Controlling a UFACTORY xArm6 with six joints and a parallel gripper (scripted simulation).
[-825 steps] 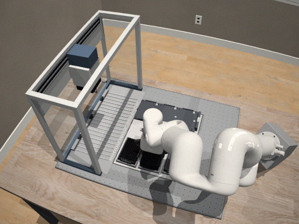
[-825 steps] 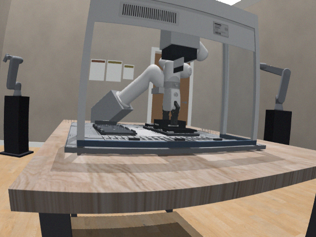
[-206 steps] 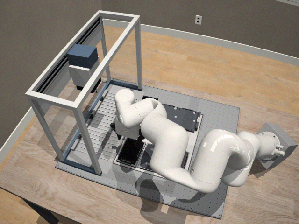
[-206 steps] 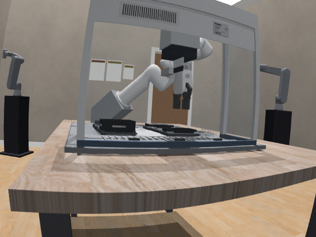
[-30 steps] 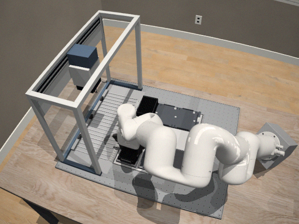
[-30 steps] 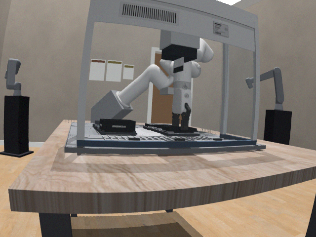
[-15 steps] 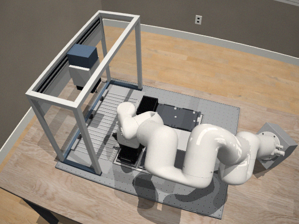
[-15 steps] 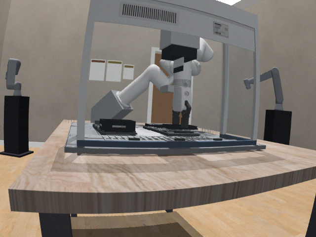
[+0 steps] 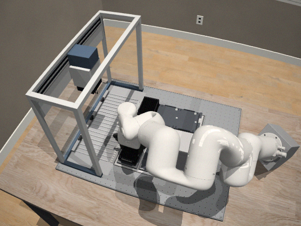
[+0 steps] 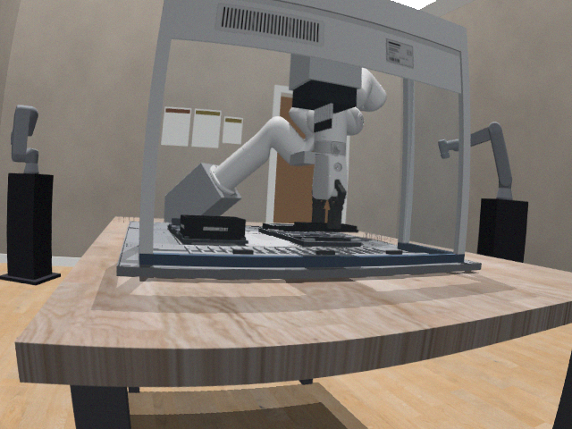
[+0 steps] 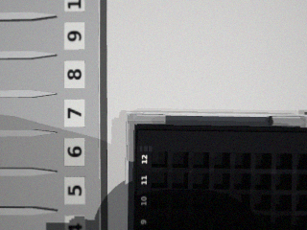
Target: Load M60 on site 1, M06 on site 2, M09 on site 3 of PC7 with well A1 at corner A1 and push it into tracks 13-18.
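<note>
Now: the plate carrier PC7 29 cm to the right of my hand and 3 cm below it. From my hand the other things lie so: nest S2 (10 cm behind, 4 cm to the right, 4 cm below).
</note>
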